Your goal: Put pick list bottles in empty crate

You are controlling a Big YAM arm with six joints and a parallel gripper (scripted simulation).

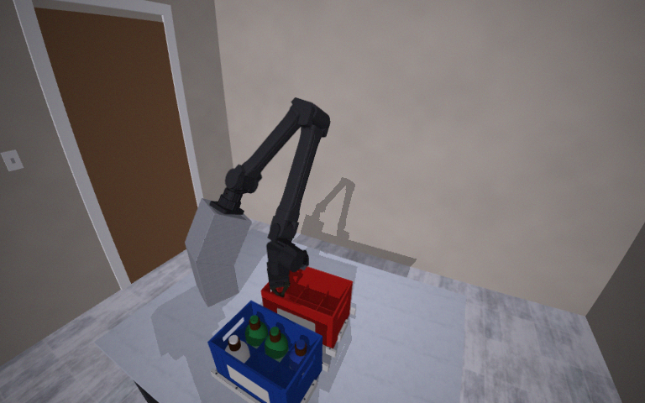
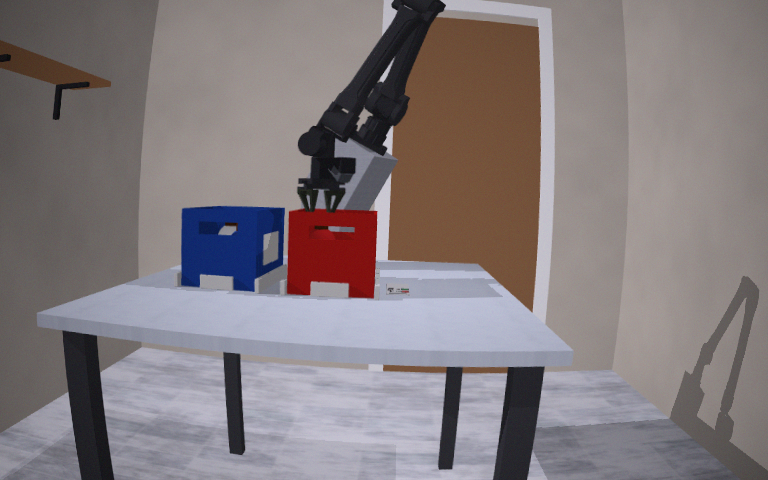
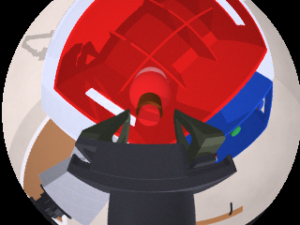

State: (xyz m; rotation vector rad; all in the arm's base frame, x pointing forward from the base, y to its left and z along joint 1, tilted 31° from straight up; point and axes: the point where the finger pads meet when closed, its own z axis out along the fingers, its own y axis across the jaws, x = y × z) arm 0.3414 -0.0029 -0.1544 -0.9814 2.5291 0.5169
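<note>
Right now the red-label bottle is 70 mm below my hand. From my hand the other things lie so: blue crate: 100 mm ahead, 190 mm to the right, 80 mm below; red crate: 90 mm ahead, 50 mm to the left, 80 mm below; white-label bottle: 10 mm ahead, 230 mm to the right, 70 mm below.
</note>
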